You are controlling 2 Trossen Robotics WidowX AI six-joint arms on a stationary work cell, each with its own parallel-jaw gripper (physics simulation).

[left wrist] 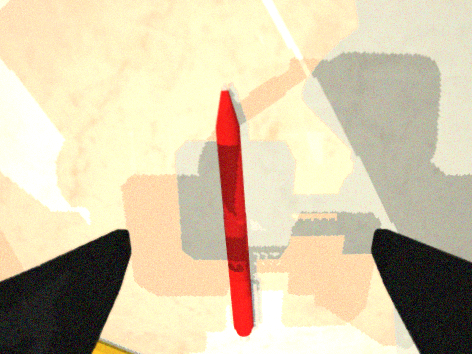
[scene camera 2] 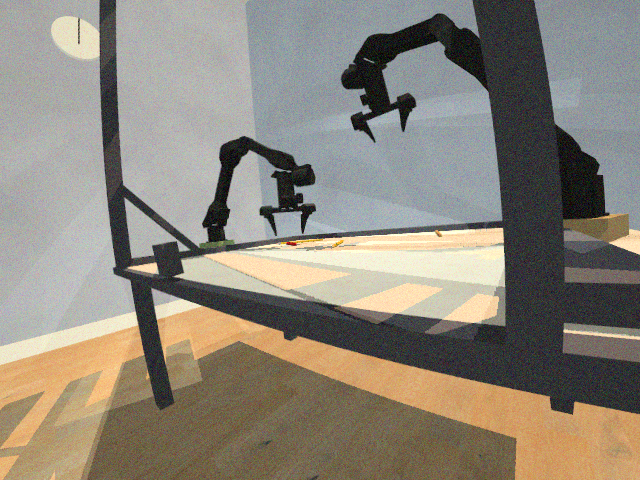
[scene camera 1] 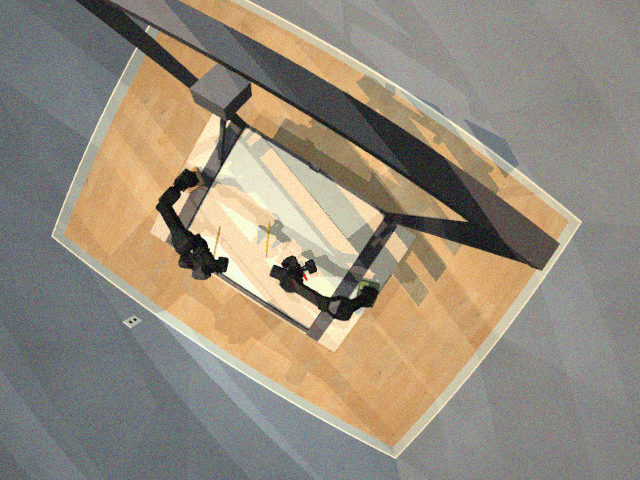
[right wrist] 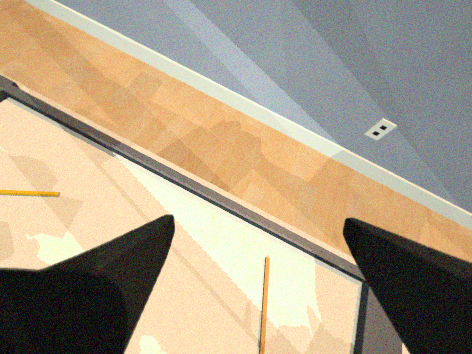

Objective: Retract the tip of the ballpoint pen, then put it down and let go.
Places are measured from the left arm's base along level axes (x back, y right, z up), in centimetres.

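Pixels of known places: left gripper, fingertip midpoint: [left wrist: 252,241] [scene camera 2: 289,234] [scene camera 1: 299,268]; right gripper, fingertip midpoint: [scene camera 2: 389,136] [right wrist: 258,224]; left arm's base at its link origin: [scene camera 2: 216,241] [scene camera 1: 368,292]; right arm's base at its link origin: [scene camera 2: 577,217] [scene camera 1: 191,179].
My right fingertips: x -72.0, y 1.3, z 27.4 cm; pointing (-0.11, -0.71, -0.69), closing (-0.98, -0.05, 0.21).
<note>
Ahead of a thing's pixels: the offset from my right fingertips to its top centre. "spot": to the spot under its first point.
A red pen @[dx +36.3, dy +2.0, dz -30.1 cm] [scene camera 1: 305,277] [scene camera 2: 291,243] [left wrist: 234,200] lies on the tabletop; in the left wrist view it is nearly upright in the picture, its tapered end at the top and its rounded end at the bottom. Whether a fine writing point sticks out of the tapered end is too small to tell. My left gripper [scene camera 1: 294,268] [scene camera 2: 289,233] [left wrist: 252,241] is open and points down above the pen, with the pen's lower half between the fingers in that view and nothing gripped. My right gripper [scene camera 2: 388,135] [right wrist: 258,224] is open and empty, high above the table's edge.
A yellow pencil @[dx +16.2, dy +14.0, dz -30.4 cm] [scene camera 1: 267,240] [scene camera 2: 338,243] [right wrist: 30,193] and a thin orange-brown stick @[dx -10.9, dy +6.3, dz -30.6 cm] [scene camera 1: 217,241] [scene camera 2: 438,233] [right wrist: 264,305] lie on the table. Another yellow piece @[spot: dx +34.9, dy -8.5, dz -30.9 cm] [left wrist: 112,348] shows at the left wrist view's bottom edge. A dark frame post [scene camera 2: 527,206] stands in front of the right arm.
</note>
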